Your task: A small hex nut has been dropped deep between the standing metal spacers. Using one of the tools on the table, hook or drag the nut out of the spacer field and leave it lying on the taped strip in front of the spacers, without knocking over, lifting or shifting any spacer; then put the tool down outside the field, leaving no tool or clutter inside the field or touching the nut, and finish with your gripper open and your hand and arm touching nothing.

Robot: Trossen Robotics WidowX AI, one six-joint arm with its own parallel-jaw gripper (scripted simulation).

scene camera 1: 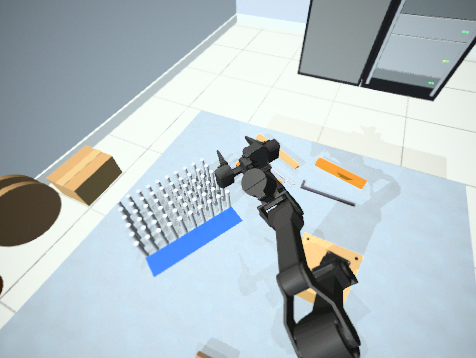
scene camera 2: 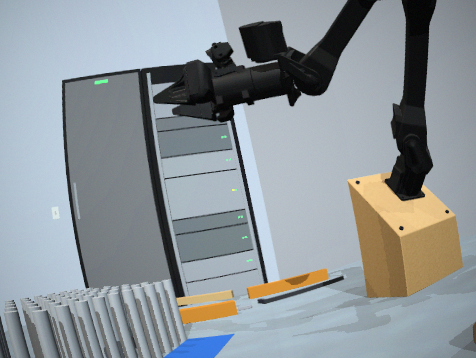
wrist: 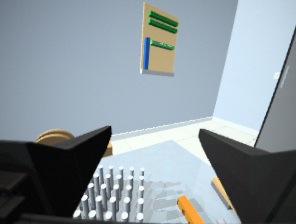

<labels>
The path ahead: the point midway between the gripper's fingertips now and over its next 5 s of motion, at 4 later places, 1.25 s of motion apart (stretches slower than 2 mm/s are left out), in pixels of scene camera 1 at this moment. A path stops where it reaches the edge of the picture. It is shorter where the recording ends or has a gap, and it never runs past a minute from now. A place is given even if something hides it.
The gripper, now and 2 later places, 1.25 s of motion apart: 231,144; 203,223; 193,323
</labels>
